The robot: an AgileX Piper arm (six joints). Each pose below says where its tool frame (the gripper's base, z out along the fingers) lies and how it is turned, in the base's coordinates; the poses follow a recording.
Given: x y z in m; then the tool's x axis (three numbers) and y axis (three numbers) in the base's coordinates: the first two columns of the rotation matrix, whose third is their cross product.
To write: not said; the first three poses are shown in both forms.
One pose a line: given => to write
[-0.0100 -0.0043 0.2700 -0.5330 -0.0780 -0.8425 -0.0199 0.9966 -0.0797] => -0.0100 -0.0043 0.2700; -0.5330 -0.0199 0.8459; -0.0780 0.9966 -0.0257; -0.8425 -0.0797 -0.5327
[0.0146 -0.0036 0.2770 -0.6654 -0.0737 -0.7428 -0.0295 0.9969 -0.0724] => 0.0146 -0.0036 0.2770; -0.6654 -0.0295 0.7458; -0.0737 0.9969 -0.0263; -0.7428 -0.0724 -0.6655
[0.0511 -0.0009 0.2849 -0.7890 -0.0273 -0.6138 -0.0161 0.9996 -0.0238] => 0.0511 -0.0009 0.2849; -0.7890 -0.0161 0.6142; -0.0273 0.9996 -0.0089; -0.6138 -0.0238 -0.7891
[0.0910 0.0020 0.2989 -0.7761 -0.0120 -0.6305 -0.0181 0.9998 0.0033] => 0.0910 0.0020 0.2989; -0.7761 -0.0181 0.6303; -0.0120 0.9998 0.0140; -0.6305 0.0033 -0.7762
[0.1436 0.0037 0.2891 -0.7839 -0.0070 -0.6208 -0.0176 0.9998 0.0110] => 0.1436 0.0037 0.2891; -0.7839 -0.0176 0.6206; -0.0070 0.9998 0.0195; -0.6208 0.0110 -0.7839
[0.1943 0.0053 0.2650 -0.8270 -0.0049 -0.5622 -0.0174 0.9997 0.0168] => 0.1943 0.0053 0.2650; -0.8270 -0.0174 0.5619; -0.0049 0.9997 0.0237; -0.5622 0.0168 -0.8268
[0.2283 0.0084 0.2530 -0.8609 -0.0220 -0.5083 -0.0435 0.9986 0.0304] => 0.2283 0.0084 0.2530; -0.8609 -0.0435 0.5069; -0.0220 0.9986 0.0483; -0.5083 0.0304 -0.8607
